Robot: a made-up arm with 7 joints. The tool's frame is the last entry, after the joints.
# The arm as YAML. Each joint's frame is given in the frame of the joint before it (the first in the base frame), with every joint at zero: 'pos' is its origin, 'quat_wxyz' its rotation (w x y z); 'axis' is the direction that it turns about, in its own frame. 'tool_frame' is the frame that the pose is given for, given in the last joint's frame.
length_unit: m
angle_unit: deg
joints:
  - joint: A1
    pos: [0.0, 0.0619, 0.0]
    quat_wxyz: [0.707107, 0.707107, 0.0, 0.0]
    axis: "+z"
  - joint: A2
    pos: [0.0, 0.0, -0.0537]
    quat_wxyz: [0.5, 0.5, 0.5, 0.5]
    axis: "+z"
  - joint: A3
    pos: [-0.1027, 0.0, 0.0]
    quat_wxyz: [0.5, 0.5, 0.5, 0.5]
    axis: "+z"
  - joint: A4
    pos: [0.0, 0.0, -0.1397]
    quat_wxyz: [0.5, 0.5, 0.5, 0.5]
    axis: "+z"
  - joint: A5
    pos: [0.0, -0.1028, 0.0]
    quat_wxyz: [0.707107, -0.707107, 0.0, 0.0]
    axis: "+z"
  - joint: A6
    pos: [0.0, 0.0, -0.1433]
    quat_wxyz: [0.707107, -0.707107, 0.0, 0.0]
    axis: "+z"
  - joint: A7
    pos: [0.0, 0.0, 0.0]
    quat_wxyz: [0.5, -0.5, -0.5, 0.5]
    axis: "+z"
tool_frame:
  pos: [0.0, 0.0, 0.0]
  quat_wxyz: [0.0, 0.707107, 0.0, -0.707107]
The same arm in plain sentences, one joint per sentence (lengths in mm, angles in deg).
The arm has seven revolute joints in a row. What follows holds with every joint at zero, and every direction is one of the base frame's. The first joint lies 61.9 mm along +y from the base frame's origin and turns about -y. The second joint lies 53.7 mm along +y from the first joint and turns about +x. The third joint lies 102.7 mm along -z from the second joint and turns about +z. The fourth joint lies 139.7 mm along -z from the third joint and turns about -y. The fifth joint lies 102.8 mm along -z from the fourth joint and turns about +z. The sixth joint lies 143.3 mm along -z from the fifth joint and turns about +y. The seventh joint lies at the same point as the sixth joint and turns about -x. The tool frame, which is the frame that the pose is given for, lies at the same point as the seventh joint; its axes are parallel to the base frame's.
